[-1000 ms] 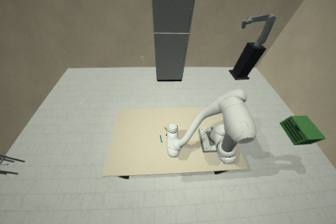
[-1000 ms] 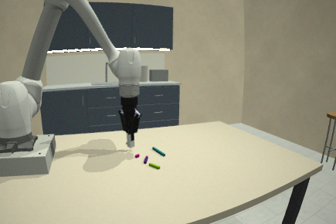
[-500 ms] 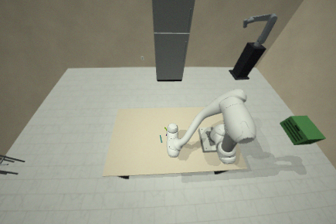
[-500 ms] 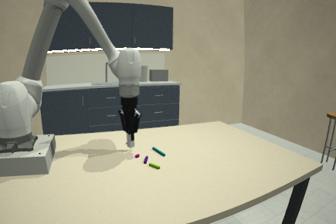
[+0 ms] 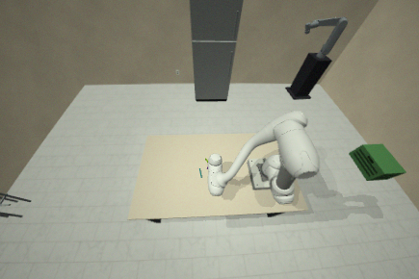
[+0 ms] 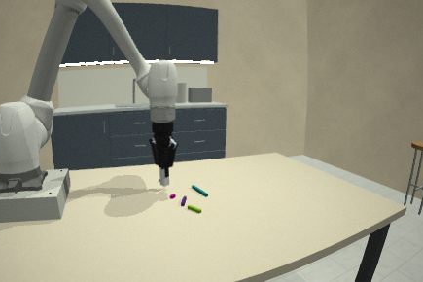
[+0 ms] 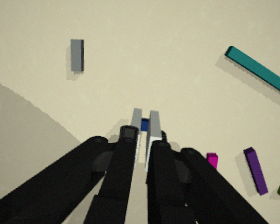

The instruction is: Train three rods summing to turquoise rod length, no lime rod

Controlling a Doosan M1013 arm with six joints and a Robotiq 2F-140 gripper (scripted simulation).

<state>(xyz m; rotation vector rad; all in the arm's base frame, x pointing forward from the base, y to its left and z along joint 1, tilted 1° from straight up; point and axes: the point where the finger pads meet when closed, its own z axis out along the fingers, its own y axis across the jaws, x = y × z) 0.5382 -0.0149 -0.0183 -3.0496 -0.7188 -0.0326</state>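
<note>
My hand is 30 mm above the small blue rod. The rest, counted from my hand: turquoise rod: 110 mm ahead, 80 mm to the right, 40 mm below; then grey rod: 90 mm to the left, 40 mm below, 20 mm ahead; then magenta rod: 90 mm to the right, 40 mm below.
</note>
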